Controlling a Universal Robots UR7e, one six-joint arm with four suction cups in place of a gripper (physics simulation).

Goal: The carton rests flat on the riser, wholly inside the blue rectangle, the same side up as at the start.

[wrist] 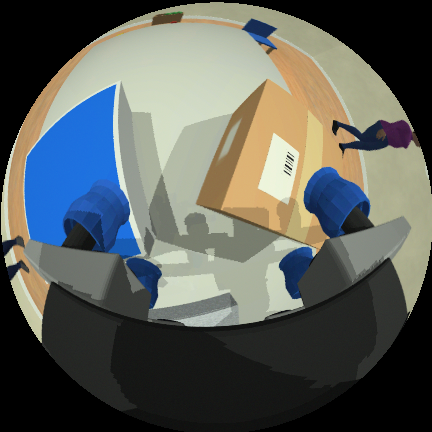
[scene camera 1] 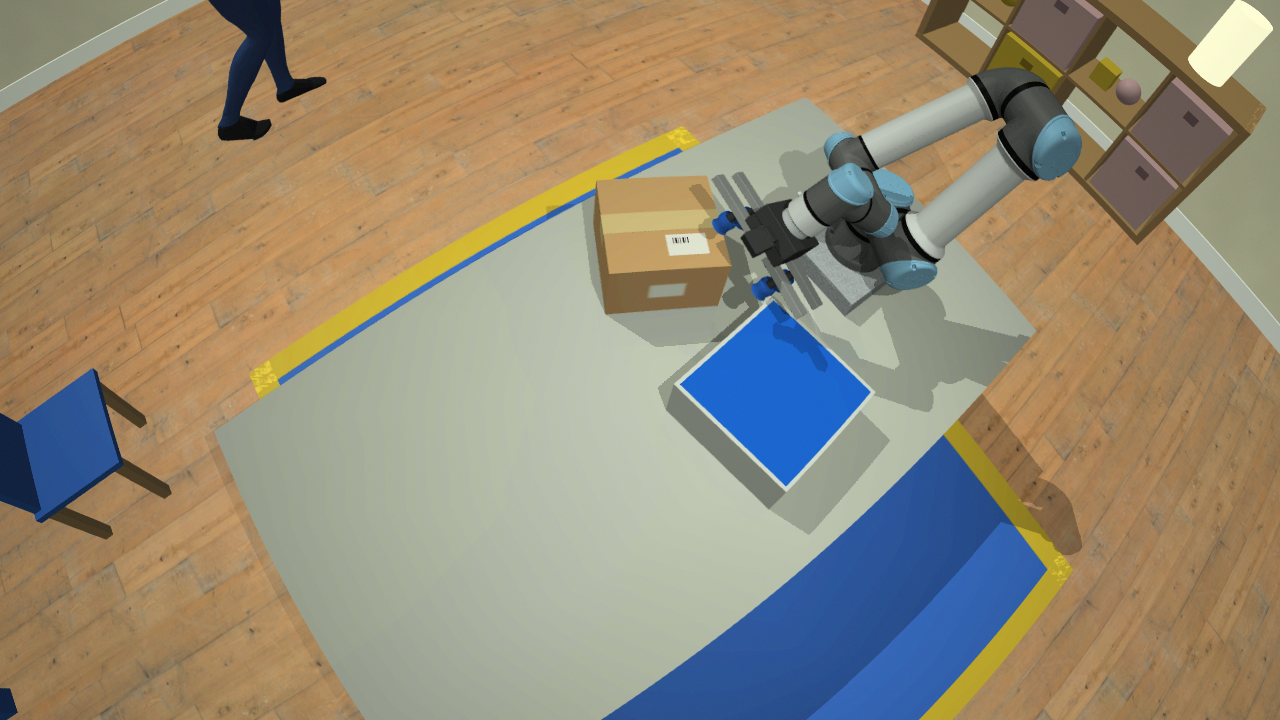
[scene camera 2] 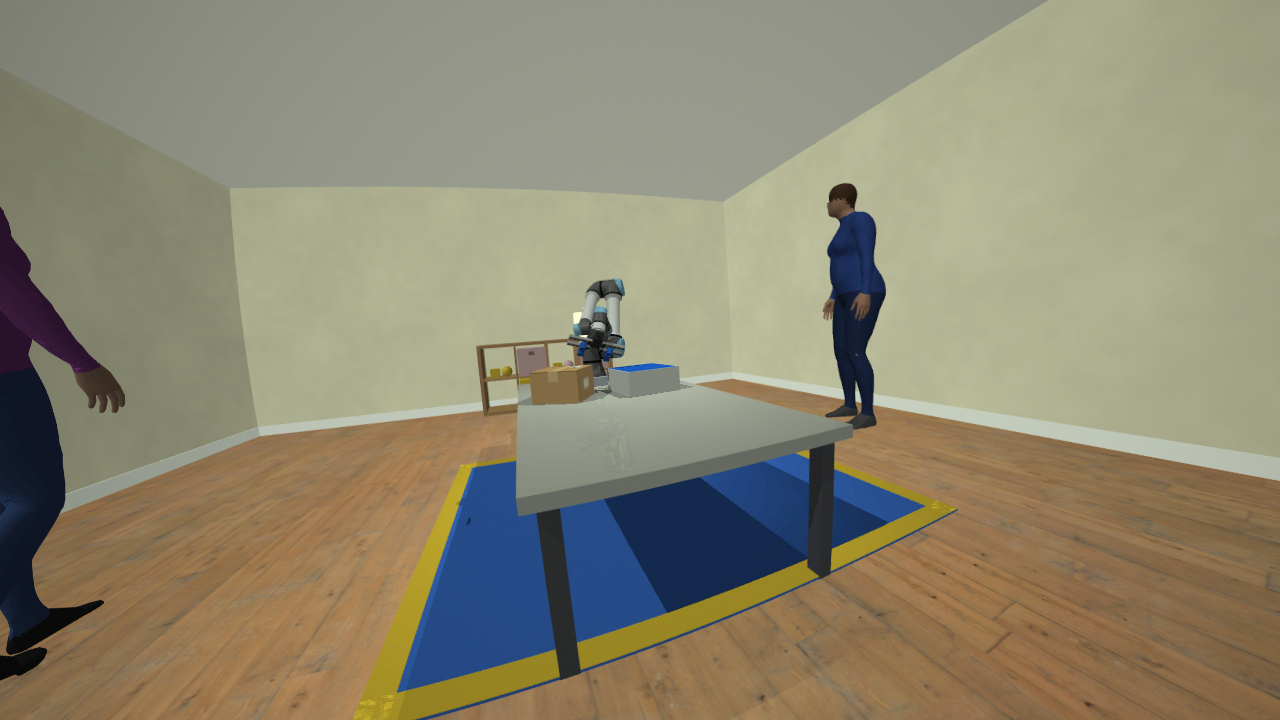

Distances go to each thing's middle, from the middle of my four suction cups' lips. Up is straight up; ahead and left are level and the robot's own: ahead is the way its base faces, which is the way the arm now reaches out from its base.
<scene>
The brown carton (scene camera 1: 657,249) lies 7 cm ahead of my suction cup, 18 cm to the right of it and 13 cm below it. Round my suction cup: riser (scene camera 1: 766,402): 9 cm ahead, 22 cm to the left, 15 cm below.
</scene>
